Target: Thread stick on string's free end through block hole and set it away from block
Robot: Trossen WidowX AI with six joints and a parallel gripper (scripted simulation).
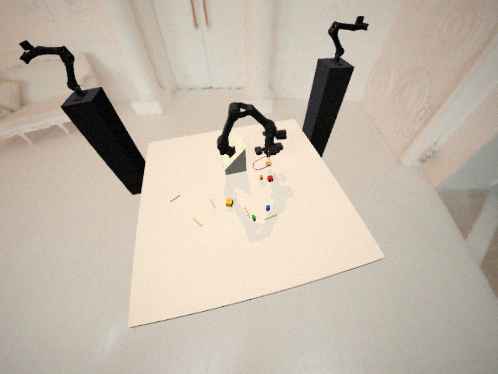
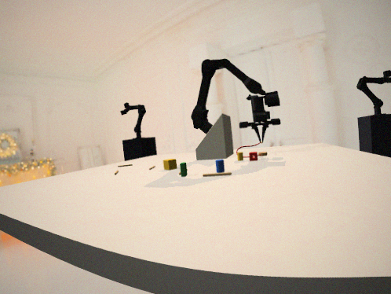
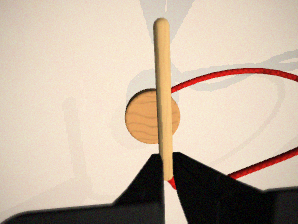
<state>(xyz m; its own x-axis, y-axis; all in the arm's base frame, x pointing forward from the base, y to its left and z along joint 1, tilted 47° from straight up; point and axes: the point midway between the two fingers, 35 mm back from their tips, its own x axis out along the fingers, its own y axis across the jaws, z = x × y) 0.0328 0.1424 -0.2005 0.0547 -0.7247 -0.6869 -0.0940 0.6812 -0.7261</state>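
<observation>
Right now the round wooden button is 10 mm ahead of my gripper tip and 50 mm below it. Also, from my gripper tip: blue cylinder: 370 mm ahead, 100 mm to the right, 40 mm below; yellow round button: 130 mm ahead, 80 mm to the right, 40 mm below; red block: 150 mm ahead, 20 mm to the right, 40 mm below.
</observation>
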